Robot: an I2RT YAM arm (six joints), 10 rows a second.
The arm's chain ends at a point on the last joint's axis. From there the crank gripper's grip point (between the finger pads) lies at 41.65 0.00 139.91 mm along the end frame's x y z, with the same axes.
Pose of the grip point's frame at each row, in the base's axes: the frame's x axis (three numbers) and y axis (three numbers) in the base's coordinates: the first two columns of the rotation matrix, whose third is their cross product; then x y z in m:
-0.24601, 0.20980, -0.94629, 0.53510, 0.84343, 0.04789, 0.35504, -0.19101, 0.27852
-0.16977, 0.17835, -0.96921, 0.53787, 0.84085, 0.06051, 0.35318, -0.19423, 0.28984
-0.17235, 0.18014, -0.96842, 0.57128, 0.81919, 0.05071, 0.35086, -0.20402, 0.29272
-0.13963, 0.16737, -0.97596, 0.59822, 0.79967, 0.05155, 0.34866, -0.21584, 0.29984
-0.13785, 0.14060, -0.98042, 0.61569, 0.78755, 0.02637, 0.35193, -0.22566, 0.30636
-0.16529, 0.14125, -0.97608, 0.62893, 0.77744, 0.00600, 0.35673, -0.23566, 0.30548
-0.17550, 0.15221, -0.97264, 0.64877, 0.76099, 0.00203, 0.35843, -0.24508, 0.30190
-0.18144, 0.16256, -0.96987, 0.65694, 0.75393, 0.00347, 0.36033, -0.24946, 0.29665
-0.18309, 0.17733, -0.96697, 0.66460, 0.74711, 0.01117, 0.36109, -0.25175, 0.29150
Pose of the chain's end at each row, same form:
-0.24601, 0.20980, -0.94629, 0.53510, 0.84343, 0.04789, 0.25221, -0.13055, 0.36267
-0.16977, 0.17835, -0.96921, 0.53787, 0.84085, 0.06051, 0.24472, -0.13016, 0.36360
-0.17235, 0.18014, -0.96842, 0.57128, 0.81919, 0.05071, 0.24577, -0.13534, 0.36721
-0.13963, 0.16737, -0.97596, 0.59822, 0.79967, 0.05155, 0.24408, -0.14213, 0.37012
-0.13785, 0.14060, -0.98042, 0.61569, 0.78755, 0.02637, 0.24912, -0.14757, 0.37450
-0.16529, 0.14125, -0.97608, 0.62893, 0.77744, 0.00600, 0.25733, -0.15579, 0.37654
-0.17550, 0.15221, -0.97264, 0.64877, 0.76099, 0.00203, 0.26214, -0.16318, 0.37491
-0.18144, 0.16256, -0.96987, 0.65694, 0.75393, 0.00347, 0.26550, -0.16718, 0.37113
-0.18309, 0.17733, -0.96697, 0.66460, 0.74711, 0.01117, 0.26736, -0.16951, 0.36740

